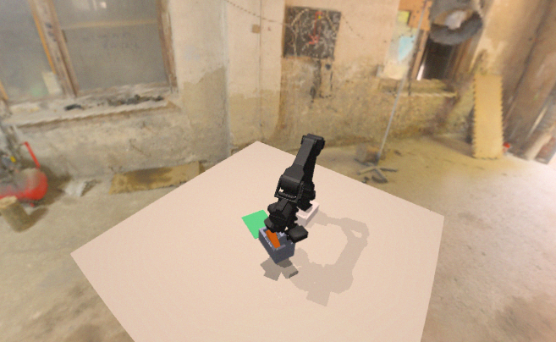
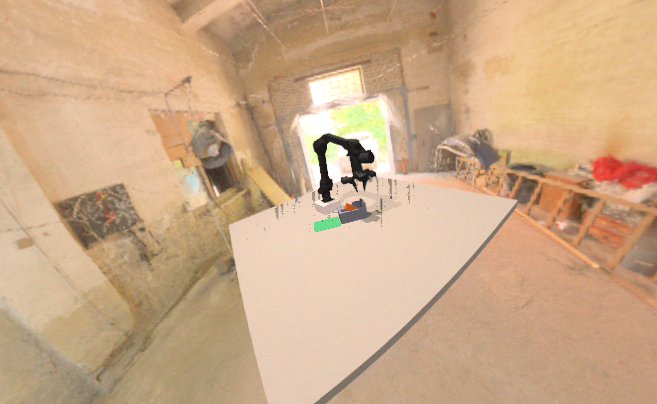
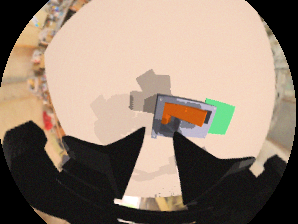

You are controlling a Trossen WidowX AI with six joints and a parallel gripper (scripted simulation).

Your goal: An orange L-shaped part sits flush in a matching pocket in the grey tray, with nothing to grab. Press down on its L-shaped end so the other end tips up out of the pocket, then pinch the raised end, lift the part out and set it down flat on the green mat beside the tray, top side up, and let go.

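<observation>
The orange L-shaped part is 2 cm behind my gripper tip, 4 cm to the right of it and 10 cm below it. The rest, counted from my gripper tip: green mat 8 cm behind, 21 cm to the right, 16 cm below.
</observation>
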